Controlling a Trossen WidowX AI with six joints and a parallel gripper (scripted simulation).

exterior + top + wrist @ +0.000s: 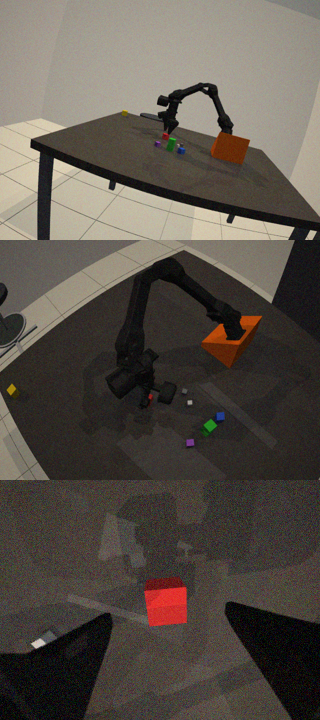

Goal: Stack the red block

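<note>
The red block is 3 cm below my gripper tip. The rest, counted from my gripper tip: blue block 24 cm to the left, 11 cm behind, 3 cm below; yellow block 43 cm to the right, 38 cm ahead, 2 cm below; purple block 21 cm to the left, 3 cm below, 3 cm ahead.
</note>
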